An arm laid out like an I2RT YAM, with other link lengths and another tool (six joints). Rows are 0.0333 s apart.
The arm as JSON. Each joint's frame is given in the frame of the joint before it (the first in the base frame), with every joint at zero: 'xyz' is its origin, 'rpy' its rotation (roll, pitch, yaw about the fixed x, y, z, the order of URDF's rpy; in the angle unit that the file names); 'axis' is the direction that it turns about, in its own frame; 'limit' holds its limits. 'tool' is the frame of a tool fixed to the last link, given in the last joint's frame.
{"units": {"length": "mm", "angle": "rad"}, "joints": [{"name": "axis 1", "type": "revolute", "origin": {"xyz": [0.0, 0.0, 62.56], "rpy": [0.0, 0.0, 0.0]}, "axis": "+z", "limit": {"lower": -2.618, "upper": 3.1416}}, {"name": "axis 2", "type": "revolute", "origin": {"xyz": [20.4, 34.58, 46.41], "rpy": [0.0, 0.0, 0.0]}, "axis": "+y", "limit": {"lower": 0.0, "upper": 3.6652}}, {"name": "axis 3", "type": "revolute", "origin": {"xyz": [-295.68, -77.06, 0.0], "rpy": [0.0, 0.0, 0.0]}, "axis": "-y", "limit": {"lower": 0.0, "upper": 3.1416}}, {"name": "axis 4", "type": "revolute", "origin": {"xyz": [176.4, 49.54, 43.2], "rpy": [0.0, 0.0, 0.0]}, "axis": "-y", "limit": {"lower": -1.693, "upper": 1.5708}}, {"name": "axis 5", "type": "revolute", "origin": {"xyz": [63.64, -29.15, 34.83], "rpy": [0.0, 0.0, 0.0]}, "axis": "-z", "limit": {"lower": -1.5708, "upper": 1.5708}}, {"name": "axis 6", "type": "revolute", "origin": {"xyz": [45.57, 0.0, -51.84], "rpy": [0.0, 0.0, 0.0]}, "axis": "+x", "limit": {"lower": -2.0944, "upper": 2.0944}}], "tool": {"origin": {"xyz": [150.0, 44.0, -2.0], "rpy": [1.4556, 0.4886, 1.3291]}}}
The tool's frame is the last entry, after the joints.
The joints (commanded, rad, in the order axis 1, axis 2, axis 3, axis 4, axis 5, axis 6), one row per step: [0.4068 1.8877 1.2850 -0.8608 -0.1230 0.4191]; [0.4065 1.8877 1.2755 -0.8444 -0.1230 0.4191]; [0.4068 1.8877 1.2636 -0.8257 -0.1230 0.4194]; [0.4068 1.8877 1.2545 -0.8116 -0.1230 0.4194]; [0.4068 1.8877 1.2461 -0.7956 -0.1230 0.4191]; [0.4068 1.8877 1.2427 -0.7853 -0.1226 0.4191]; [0.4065 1.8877 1.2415 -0.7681 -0.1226 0.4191]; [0.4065 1.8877 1.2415 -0.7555 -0.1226 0.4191]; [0.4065 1.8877 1.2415 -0.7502 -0.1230 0.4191]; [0.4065 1.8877 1.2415 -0.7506 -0.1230 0.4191]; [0.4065 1.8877 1.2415 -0.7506 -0.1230 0.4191]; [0.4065 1.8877 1.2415 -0.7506 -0.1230 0.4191]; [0.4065 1.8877 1.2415 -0.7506 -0.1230 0.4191]
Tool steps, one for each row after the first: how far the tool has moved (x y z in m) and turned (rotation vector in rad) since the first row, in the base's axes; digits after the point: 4 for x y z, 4 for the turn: [0.0011 0.0004 -0.0014 0.0027 -0.0063 -0.0003]; [0.0019 0.0008 -0.0032 0.0054 -0.0125 -0.0003]; [0.0024 0.0010 -0.0046 0.0074 -0.0171 -0.0003]; [0.0036 0.0016 -0.0058 0.0104 -0.0242 0.0000]; [0.0050 0.0021 -0.0061 0.0128 -0.0306 0.0000]; [0.0087 0.0036 -0.0058 0.0191 -0.0453 -0.0004]; [0.0116 0.0048 -0.0053 0.0241 -0.0569 -0.0004]; [0.0128 0.0054 -0.0050 0.0265 -0.0616 -0.0003]; [0.0127 0.0054 -0.0050 0.0264 -0.0613 -0.0003]; [0.0127 0.0054 -0.0050 0.0264 -0.0613 -0.0003]; [0.0127 0.0054 -0.0050 0.0264 -0.0613 -0.0003]; [0.0127 0.0054 -0.0050 0.0264 -0.0613 -0.0003]
